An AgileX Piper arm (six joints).
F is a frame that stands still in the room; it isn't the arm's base.
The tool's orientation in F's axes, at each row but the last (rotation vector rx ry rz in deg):
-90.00 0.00 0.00
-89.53 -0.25 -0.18
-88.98 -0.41 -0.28
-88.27 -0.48 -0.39
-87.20 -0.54 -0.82
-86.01 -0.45 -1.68
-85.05 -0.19 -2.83
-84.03 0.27 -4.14
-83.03 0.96 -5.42
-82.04 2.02 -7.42
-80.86 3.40 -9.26
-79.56 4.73 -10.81
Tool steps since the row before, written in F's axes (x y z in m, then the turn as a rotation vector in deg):
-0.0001 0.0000 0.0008 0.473 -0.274 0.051
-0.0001 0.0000 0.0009 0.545 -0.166 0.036
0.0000 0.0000 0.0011 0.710 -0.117 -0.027
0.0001 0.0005 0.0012 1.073 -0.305 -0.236
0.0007 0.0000 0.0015 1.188 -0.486 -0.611
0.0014 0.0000 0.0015 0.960 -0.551 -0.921
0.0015 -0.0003 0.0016 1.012 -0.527 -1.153
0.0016 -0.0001 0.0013 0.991 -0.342 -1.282
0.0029 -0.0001 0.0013 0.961 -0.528 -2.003
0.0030 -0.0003 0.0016 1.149 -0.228 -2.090
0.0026 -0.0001 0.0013 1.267 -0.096 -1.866
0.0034 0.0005 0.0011 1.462 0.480 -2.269
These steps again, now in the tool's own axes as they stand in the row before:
-0.0001 -0.0008 0.0000 0.473 -0.051 -0.274
-0.0001 -0.0009 0.0000 0.545 -0.035 -0.166
0.0000 -0.0011 0.0000 0.710 0.030 -0.119
0.0001 -0.0012 0.0005 1.070 0.237 -0.313
0.0007 -0.0015 0.0001 1.180 0.605 -0.512
0.0014 -0.0015 0.0001 0.946 0.904 -0.601
0.0016 -0.0016 -0.0001 0.990 1.139 -0.596
0.0017 -0.0012 0.0001 0.954 1.285 -0.427
0.0030 -0.0011 0.0003 0.905 1.976 -0.701
0.0031 -0.0014 0.0002 1.054 2.115 -0.398
0.0027 -0.0011 0.0005 1.163 1.923 -0.217
0.0033 -0.0007 0.0013 1.229 2.432 0.300

